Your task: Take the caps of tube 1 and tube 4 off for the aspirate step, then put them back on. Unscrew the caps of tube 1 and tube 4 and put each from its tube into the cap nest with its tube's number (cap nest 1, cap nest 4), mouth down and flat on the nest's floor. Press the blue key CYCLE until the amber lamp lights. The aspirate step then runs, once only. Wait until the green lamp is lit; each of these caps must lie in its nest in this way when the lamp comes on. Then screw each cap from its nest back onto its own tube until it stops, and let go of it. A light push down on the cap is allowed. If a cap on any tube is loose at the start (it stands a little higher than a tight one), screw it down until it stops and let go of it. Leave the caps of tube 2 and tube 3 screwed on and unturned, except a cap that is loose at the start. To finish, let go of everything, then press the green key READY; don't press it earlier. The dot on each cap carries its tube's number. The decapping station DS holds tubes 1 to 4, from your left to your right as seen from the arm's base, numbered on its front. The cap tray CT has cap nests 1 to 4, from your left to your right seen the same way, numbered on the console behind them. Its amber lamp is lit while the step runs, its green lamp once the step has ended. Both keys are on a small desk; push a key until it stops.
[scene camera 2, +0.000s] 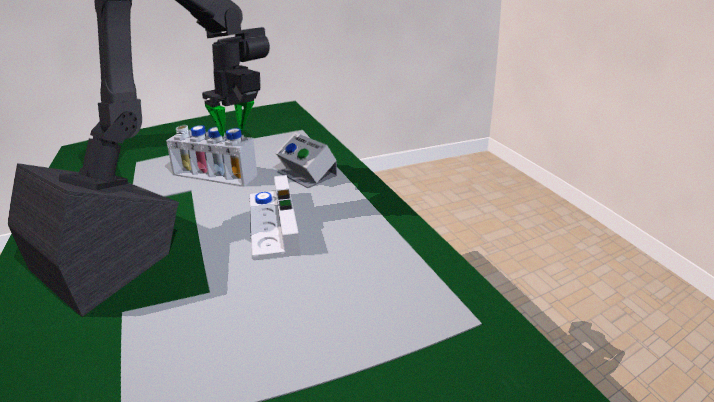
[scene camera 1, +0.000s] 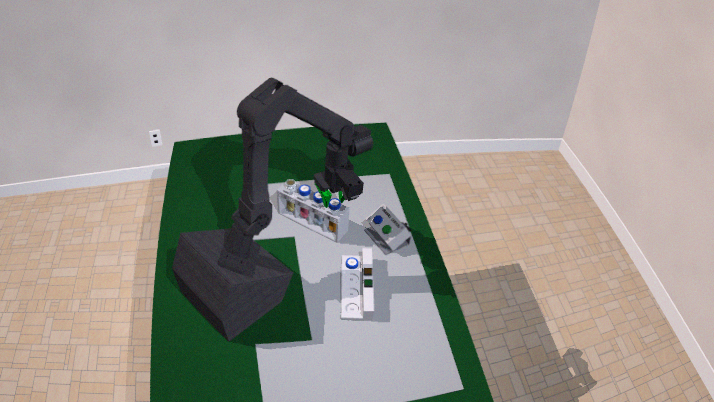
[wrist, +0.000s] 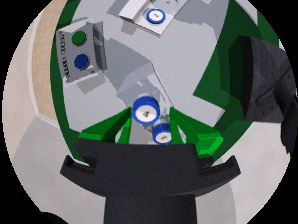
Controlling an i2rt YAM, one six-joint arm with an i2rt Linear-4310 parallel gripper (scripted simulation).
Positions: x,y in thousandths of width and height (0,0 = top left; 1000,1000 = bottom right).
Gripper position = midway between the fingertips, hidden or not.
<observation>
In view: the gripper (scene camera 2: 324,332) and a key desk (scene camera 2: 449,412).
The gripper is seen too in the wrist view (wrist: 505,498). The key desk is seen too in scene camera 1 (scene camera 1: 560,591) and in the wrist view (wrist: 227,230).
</observation>
